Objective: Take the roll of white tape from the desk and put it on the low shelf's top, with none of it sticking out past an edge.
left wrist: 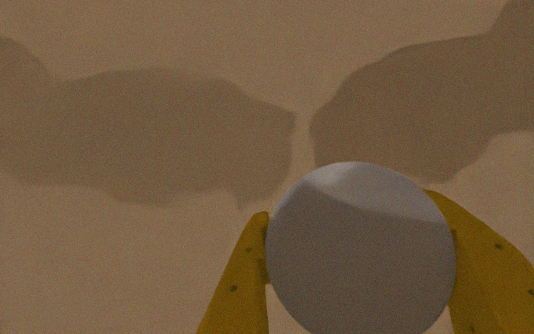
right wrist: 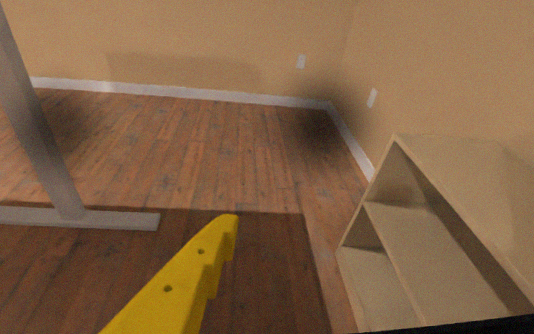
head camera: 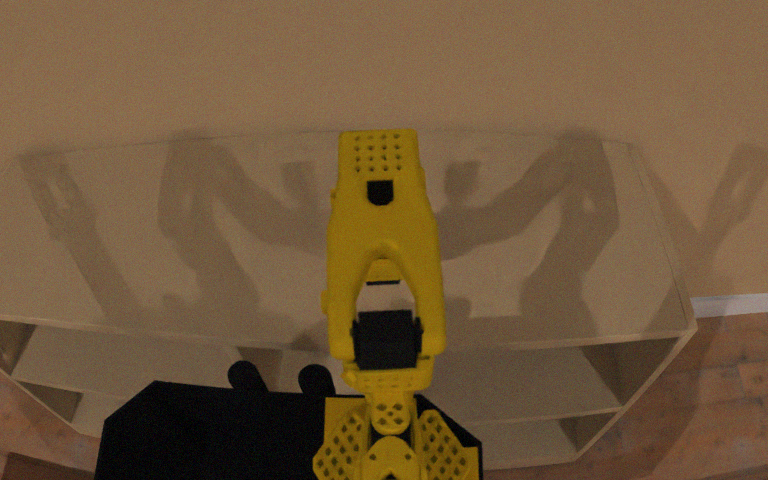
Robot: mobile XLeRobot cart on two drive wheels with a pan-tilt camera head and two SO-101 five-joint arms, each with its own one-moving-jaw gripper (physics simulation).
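Frame: origin at the left arm's base, x ahead, y left, z up, level; millimetres.
Seen in the pictures: left hand, tool point: (left wrist: pixel 269 224); right hand, tool point: (right wrist: pixel 236 232); left arm's base, link origin: (head camera: pixel 391 447).
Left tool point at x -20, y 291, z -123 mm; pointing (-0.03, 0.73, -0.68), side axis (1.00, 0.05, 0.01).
Offsets run from my left tool point to a thing's top centre. "spot": to the spot under its first point. Level surfaces: height alone.
The roll of white tape @[22 mm ahead, 7 mm right, 17 mm up] (left wrist: pixel 361 255) is between the two jaws of my left gripper (left wrist: pixel 346 204), which press on its two sides; its round face looks toward the camera. In the head view my left arm reaches over the low shelf's top @[42 mm down] (head camera: pixel 640 260) (right wrist: pixel 460 165), and its body hides the jaws and the roll. A pale tan surface with arm shadows shows beyond the roll in the left wrist view; the gap to it is hard to tell. My right gripper (right wrist: pixel 232 220) shows one notched jaw, so it is fully open and empty, over the floor.
The tan wall (head camera: pixel 385 62) rises along the shelf's far side. The cart's black body (head camera: pixel 215 435) is at the shelf's open front. A grey metal leg @[spot: 925 mm back, 1175 mm right, 176 mm down] (right wrist: pixel 37 125) with a flat foot (right wrist: pixel 120 221) stands on the wooden floor @[652 mm down] (right wrist: pixel 210 165) at the left of the right wrist view.
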